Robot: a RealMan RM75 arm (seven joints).
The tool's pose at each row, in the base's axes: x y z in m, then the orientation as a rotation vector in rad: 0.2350 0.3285 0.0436 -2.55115 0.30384 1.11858; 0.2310 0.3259 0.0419 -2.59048 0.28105 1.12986; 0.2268 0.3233 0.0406 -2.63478 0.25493 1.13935; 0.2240 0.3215 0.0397 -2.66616 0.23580 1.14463; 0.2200 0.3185 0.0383 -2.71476 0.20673 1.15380; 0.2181 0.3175 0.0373 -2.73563 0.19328 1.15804; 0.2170 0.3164 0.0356 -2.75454 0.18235 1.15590; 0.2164 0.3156 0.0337 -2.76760 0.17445 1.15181; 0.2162 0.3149 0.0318 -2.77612 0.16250 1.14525; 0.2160 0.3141 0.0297 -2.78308 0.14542 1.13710
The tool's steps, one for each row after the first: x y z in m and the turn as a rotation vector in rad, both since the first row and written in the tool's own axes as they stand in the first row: -0.0013 0.0041 0.0027 -0.04221 0.00468 -0.00246; -0.0029 0.0081 0.0054 -0.08866 0.01178 -0.00582; -0.0040 0.0109 0.0071 -0.12119 0.01754 -0.00861; -0.0055 0.0152 0.0095 -0.17193 0.02592 -0.01174; -0.0060 0.0170 0.0111 -0.19407 0.02922 -0.01339; -0.0054 0.0187 0.0124 -0.21161 0.03572 -0.01554; -0.0043 0.0201 0.0137 -0.22283 0.04162 -0.01785; -0.0030 0.0212 0.0148 -0.23021 0.04685 -0.02454; -0.0015 0.0225 0.0160 -0.23687 0.05184 -0.03519
